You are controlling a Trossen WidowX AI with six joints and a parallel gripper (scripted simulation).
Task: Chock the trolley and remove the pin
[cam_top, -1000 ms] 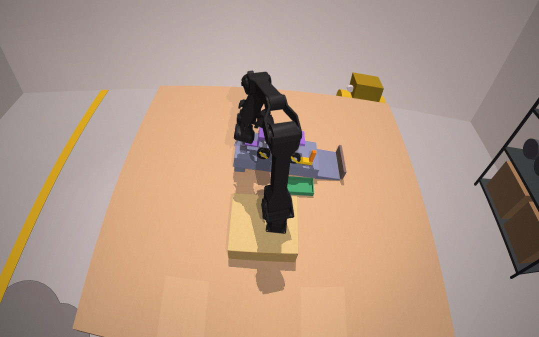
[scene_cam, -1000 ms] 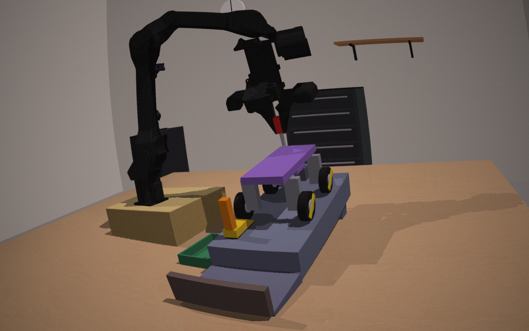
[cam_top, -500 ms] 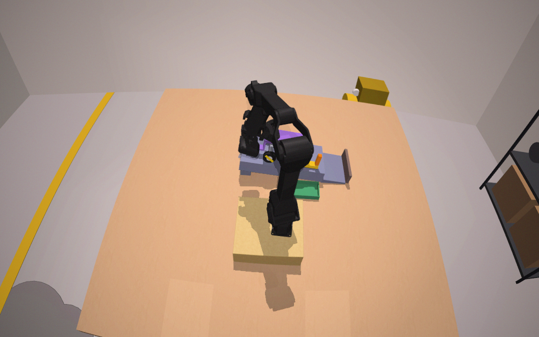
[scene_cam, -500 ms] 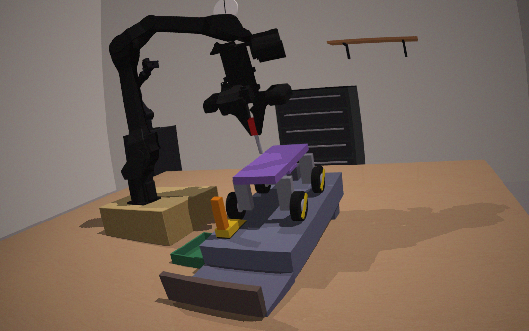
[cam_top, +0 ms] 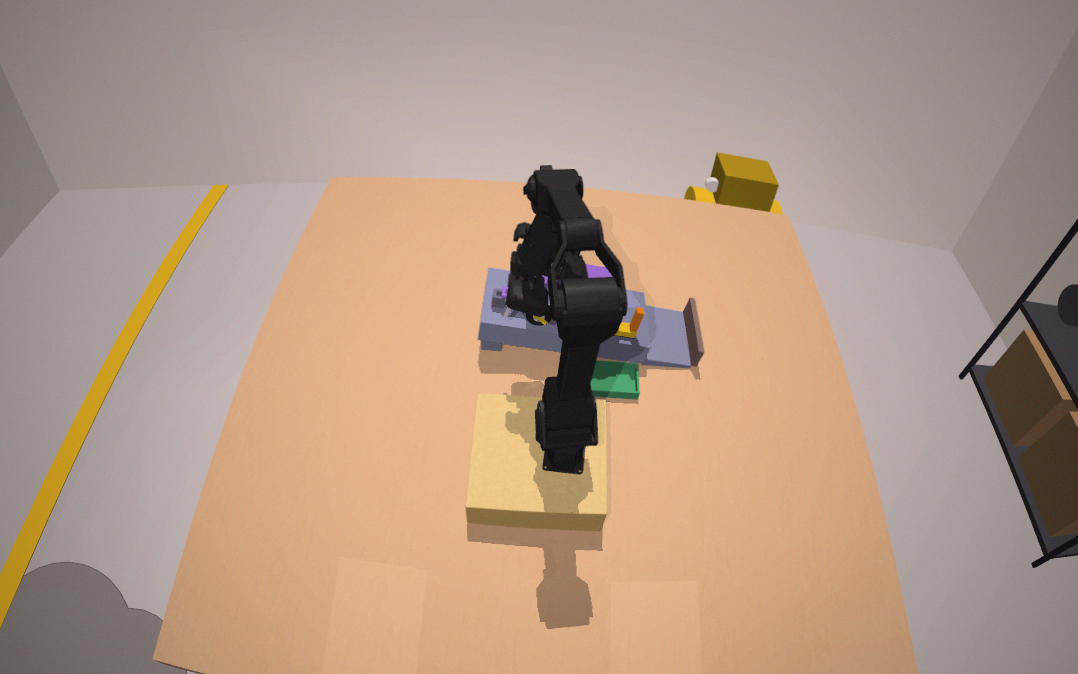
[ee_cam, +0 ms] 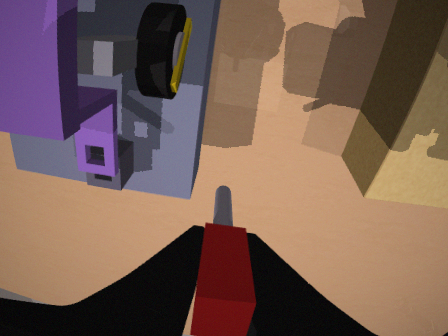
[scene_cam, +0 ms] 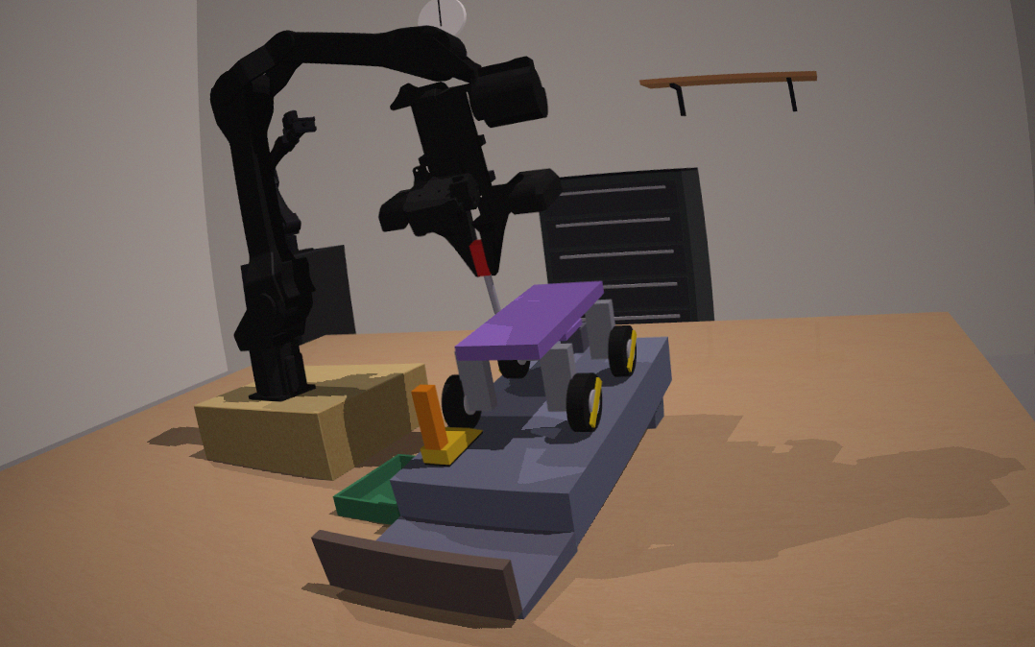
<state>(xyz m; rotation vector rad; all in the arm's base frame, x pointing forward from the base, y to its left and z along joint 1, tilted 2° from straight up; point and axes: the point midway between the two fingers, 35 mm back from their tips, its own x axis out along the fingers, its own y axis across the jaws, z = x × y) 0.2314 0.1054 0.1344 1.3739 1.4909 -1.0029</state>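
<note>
Right now my gripper tip is 190 mm to the left of the green tray, 180 mm above it and 10 mm past it. The rest, counted from my gripper tip: red-headed stop pin: right at my gripper tip; then grey ramp: 130 mm below, 100 mm ahead, 90 mm to the right; then trolley: 100 mm to the right, 100 mm ahead, 60 mm below.
</note>
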